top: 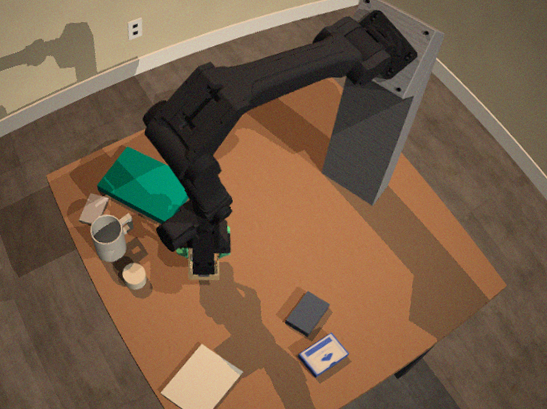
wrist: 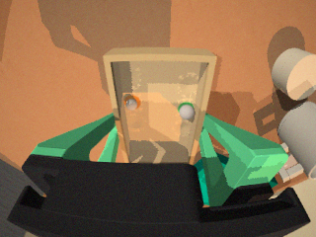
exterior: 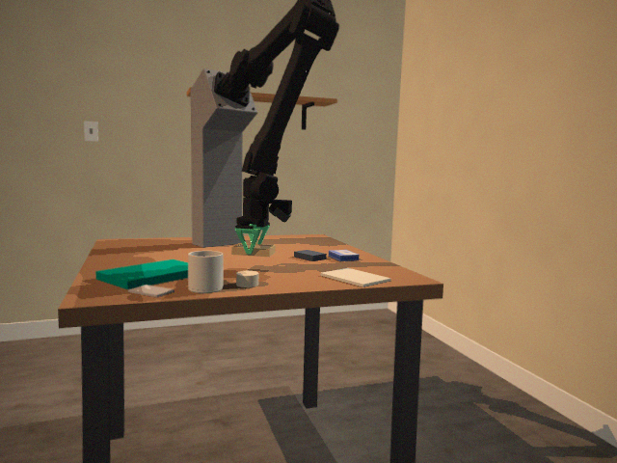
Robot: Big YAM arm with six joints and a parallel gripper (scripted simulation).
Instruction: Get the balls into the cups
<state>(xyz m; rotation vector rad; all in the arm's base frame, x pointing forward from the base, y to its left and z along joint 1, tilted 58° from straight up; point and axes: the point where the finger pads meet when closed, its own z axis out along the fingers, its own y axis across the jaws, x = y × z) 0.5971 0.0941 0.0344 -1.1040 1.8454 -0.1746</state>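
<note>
The grey cube lies 1 cm ahead of my hand, 14 cm to the right of it and 6 cm below it. From my hand the other things lie so: dark box (19 cm behind, 17 cm to the left, 5 cm below); wooden puzzle (1 cm below); grey mug (21 cm ahead, 10 cm to the right, 2 cm below).
</note>
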